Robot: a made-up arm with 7 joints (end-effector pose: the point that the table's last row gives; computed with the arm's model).
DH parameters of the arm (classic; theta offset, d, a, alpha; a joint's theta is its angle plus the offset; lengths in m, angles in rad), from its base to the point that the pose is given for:
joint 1: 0 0.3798 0 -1.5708
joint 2: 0 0 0 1.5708
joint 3: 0 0.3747 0.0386 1.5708
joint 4: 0 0 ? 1.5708
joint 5: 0 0.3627 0 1.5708
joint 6: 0 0 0.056 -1.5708
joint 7: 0 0.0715 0 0
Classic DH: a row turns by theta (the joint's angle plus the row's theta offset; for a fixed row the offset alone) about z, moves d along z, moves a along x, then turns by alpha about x.
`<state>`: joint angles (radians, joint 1 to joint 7).
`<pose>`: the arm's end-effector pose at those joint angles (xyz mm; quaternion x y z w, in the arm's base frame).
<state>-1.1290 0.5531 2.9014 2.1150 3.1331 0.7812 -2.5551</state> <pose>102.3 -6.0 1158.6 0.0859 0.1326 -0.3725 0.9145</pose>
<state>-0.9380 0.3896 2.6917 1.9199 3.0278 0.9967 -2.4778</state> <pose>79.0 197.4 1110.2 0.0323 0.0640 -0.3759 0.9239</pose>
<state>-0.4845 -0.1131 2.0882 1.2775 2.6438 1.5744 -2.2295</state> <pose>-87.7 499.6 739.7 -0.0602 -0.3292 -0.2553 0.9071</pose>
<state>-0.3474 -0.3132 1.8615 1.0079 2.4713 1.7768 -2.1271</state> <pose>-98.4 486.1 593.8 -0.1111 -0.4768 -0.1557 0.8580</pose>
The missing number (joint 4, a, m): 0.0821
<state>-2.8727 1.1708 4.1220 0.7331 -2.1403 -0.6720 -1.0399</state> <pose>-137.9 281.6 531.3 -0.7059 0.5375 0.0170 0.4609</pose>
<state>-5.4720 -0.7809 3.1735 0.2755 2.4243 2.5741 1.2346</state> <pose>-130.0 -231.1 258.2 0.4654 -0.0926 -0.1054 0.8739</pose>
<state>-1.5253 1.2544 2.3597 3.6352 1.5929 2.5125 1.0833</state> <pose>-171.1 -633.5 503.2 -0.3570 -0.4025 -0.4949 0.6824</pose>
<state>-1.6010 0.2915 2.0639 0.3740 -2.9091 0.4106 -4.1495</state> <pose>229.4 121.6 394.5 -0.7639 -0.4707 -0.4415 0.0046</pose>
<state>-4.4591 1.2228 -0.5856 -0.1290 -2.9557 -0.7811 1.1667</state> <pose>-22.7 -2.8 385.2 0.2058 0.5402 -0.8160 0.0083</pose>
